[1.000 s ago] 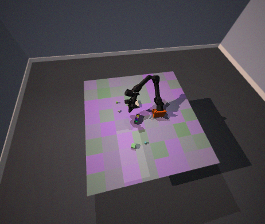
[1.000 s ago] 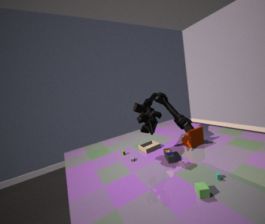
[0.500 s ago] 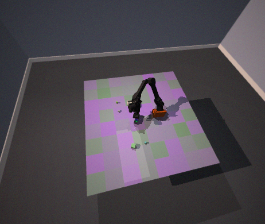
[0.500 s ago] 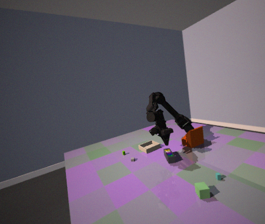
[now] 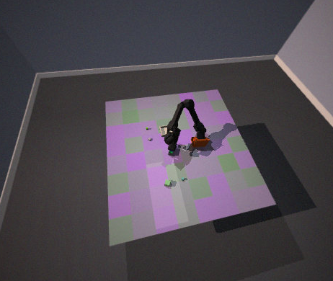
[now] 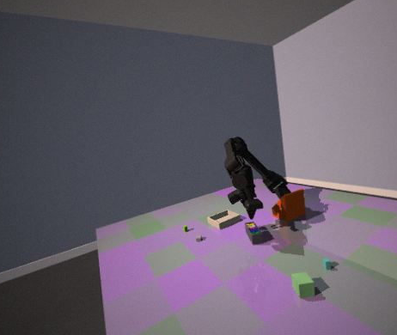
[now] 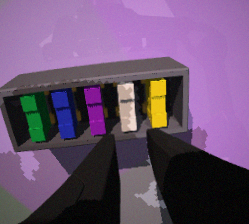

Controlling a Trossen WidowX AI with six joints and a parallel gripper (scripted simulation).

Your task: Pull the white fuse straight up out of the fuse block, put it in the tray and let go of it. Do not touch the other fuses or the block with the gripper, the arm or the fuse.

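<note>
The white fuse lies 50 mm below my gripper tip. Round my gripper tip: small grey piece: 190 mm ahead, 130 mm to the right, 70 mm below; small teal cube: 30 mm behind, 290 mm to the left, 60 mm below; beige tray: 10 mm ahead, 190 mm to the right, 70 mm below.
</note>
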